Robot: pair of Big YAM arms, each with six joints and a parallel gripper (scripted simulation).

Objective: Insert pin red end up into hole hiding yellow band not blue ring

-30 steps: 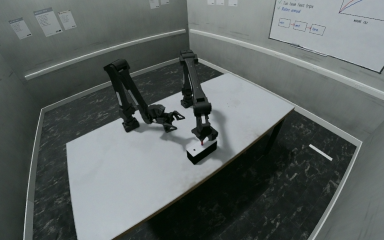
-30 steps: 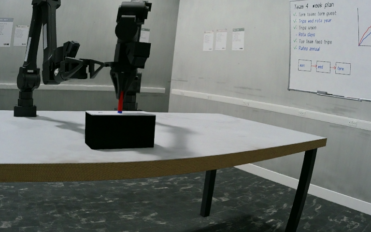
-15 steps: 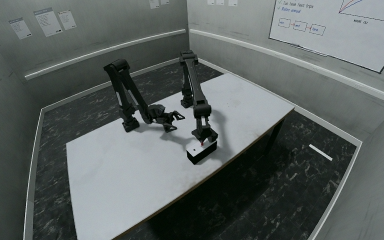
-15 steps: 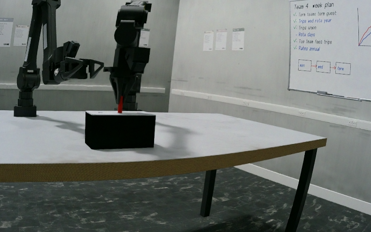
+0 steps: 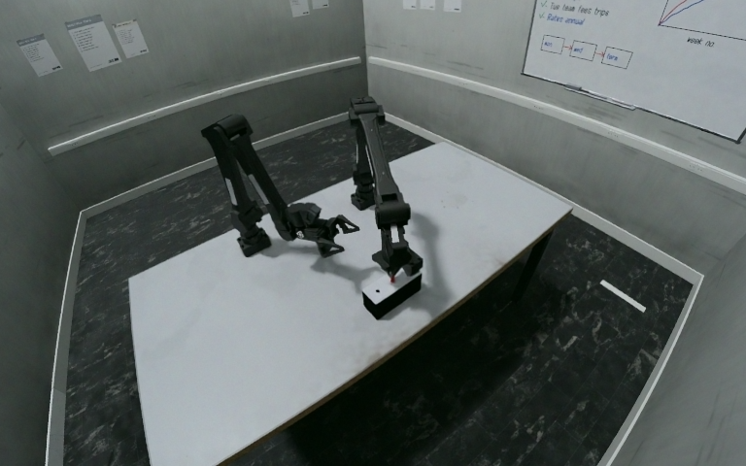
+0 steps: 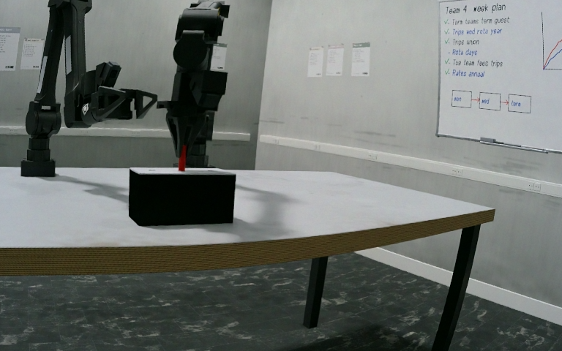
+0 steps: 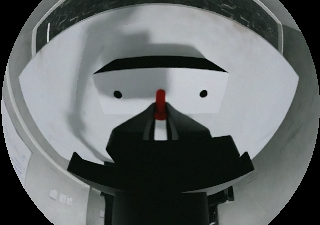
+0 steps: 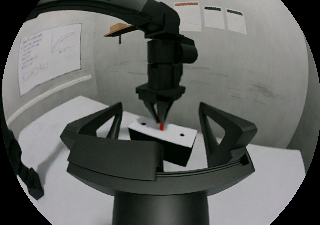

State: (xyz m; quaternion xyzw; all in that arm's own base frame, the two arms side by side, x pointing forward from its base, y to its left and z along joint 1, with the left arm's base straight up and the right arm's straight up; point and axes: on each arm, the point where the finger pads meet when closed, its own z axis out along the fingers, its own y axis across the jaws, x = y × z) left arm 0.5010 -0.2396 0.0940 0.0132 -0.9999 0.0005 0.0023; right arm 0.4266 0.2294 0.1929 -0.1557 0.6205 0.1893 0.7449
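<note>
My left gripper is now 7 cm above the block. The rest, counted from my left hand: pin: 4 cm below.
</note>
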